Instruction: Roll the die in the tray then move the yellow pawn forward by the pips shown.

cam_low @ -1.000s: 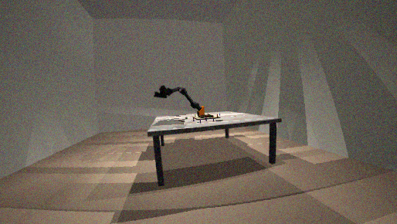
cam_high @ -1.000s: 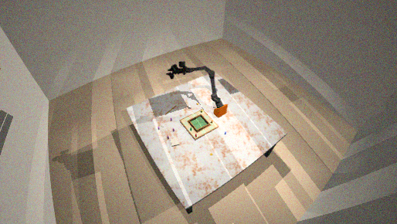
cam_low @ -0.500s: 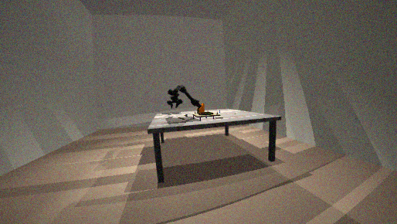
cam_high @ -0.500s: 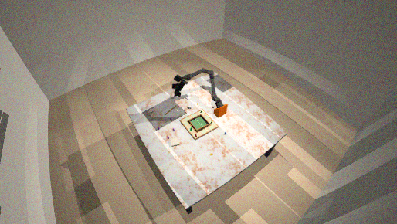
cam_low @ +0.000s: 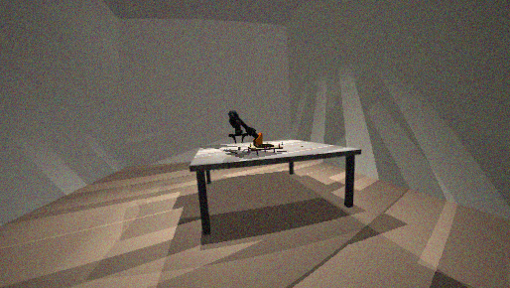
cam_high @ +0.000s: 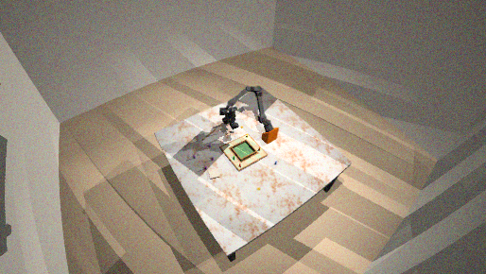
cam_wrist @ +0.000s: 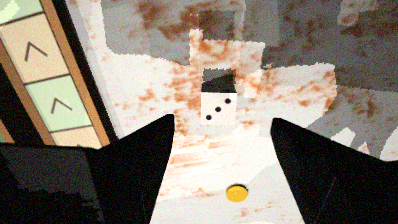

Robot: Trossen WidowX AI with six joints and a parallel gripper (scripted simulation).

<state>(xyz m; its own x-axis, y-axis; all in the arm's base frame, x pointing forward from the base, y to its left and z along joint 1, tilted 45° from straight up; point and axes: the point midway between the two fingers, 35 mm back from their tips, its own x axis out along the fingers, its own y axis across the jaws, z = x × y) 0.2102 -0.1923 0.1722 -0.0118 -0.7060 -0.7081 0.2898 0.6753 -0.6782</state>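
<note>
My gripper tip is 4 cm above the grey die. From my gripper tip the other things lie so: green pawn (26 cm to the left, 17 cm ahead, 3 cm below); then yellow pawn (14 cm to the left, 6 cm behind, 3 cm below); then green tray (24 cm to the left, 6 cm ahead, 5 cm below).
</note>
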